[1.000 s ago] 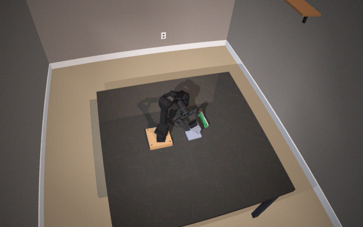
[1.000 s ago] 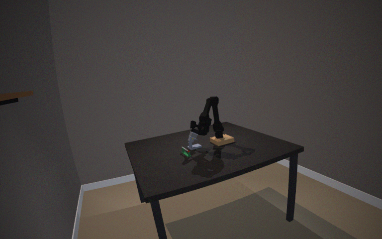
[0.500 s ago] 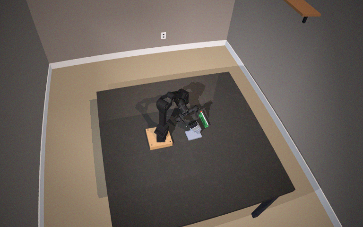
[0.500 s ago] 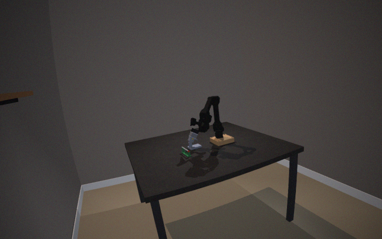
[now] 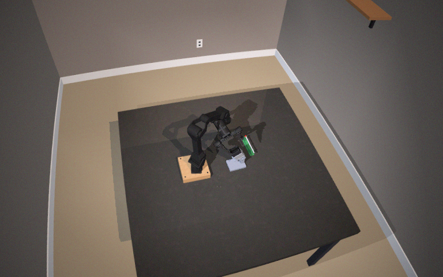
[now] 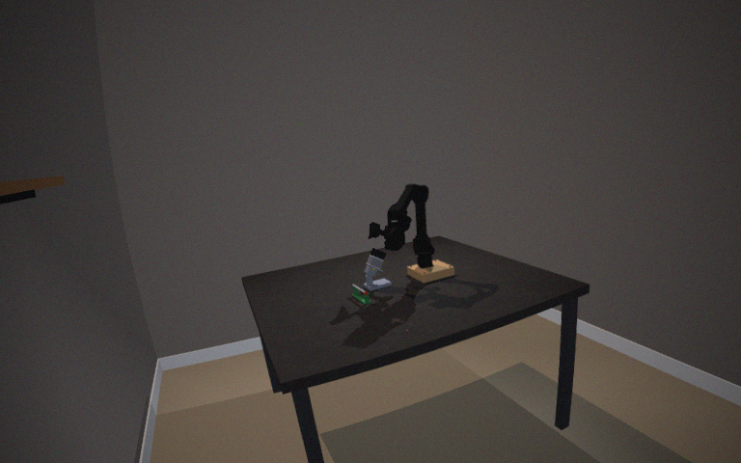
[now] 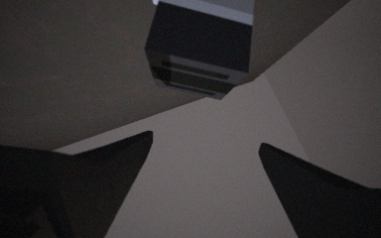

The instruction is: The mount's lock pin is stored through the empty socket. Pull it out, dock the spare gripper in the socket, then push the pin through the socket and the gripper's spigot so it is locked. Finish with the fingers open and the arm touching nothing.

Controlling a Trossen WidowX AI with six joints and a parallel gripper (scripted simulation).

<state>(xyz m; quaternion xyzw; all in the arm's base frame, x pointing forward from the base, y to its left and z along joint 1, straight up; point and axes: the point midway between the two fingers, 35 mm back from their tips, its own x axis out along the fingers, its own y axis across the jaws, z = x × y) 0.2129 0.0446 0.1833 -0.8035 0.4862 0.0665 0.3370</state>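
The green strip lies 12 cm ahead of my gripper tip, 17 cm to the left of it and 19 cm below it. Also, from my gripper tip: grey mount: 4 cm ahead, 4 cm to the left, 16 cm below; spare gripper: 2 cm ahead, 3 cm to the left, 9 cm below.
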